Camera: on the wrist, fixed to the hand. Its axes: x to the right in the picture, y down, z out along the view.
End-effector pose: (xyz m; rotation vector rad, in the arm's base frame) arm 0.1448 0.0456 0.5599 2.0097 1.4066 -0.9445
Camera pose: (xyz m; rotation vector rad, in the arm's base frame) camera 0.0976 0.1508 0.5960 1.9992 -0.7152 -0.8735
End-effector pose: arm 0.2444 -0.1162 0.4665 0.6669 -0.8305 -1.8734
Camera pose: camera 0.2574 -0.1351 0.3479 -0.3741 -1.4967 -0.4500
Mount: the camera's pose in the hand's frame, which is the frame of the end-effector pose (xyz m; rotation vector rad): 0.0234 -0.0792 -0.0882 0.3982 -0.5986 1.5260
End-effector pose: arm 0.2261 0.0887 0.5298 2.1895 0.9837 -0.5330
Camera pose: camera 0.1879 0.2024 0.5446 2.1566 -1.1635 -0.5235
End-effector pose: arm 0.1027 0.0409 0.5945 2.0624 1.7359 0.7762
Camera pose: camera -0.0105 0.0716 0.6235 -3.0533 0.2465 0.0159
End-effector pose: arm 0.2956 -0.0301 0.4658 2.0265 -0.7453 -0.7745
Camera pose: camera 0.3934 0.0337 0.4347 0.8833 -2.4483 -0.2381
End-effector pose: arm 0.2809 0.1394 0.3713 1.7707 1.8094 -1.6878
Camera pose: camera 0.2660 0.2403 0.4361 1.5976 -0.2671 -1.4601
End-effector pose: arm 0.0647 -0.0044 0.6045 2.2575 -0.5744 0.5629
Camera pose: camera 0.1076 0.1054 0.6308 -1.6212 2.3358 -0.5793
